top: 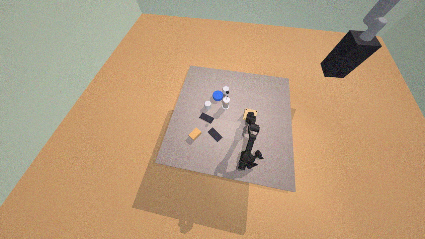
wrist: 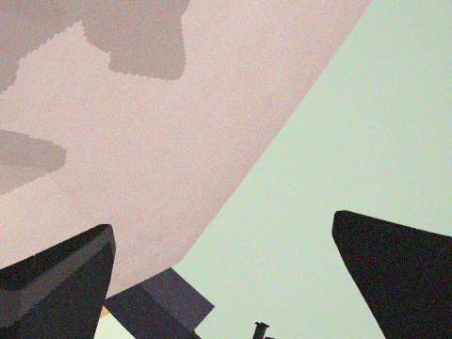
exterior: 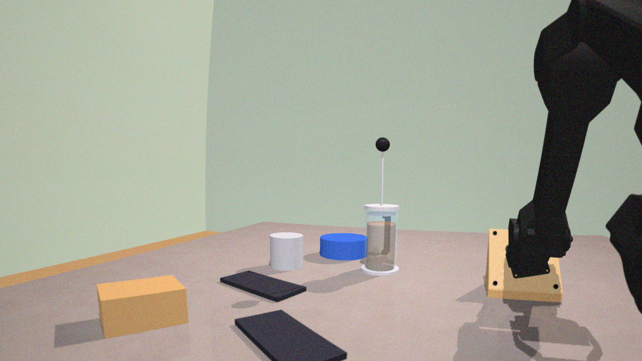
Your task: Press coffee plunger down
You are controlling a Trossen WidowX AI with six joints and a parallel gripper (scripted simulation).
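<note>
My gripper tip is now 350 mm short of the coffee press, 600 mm to the left of it and 60 mm below it.
</note>
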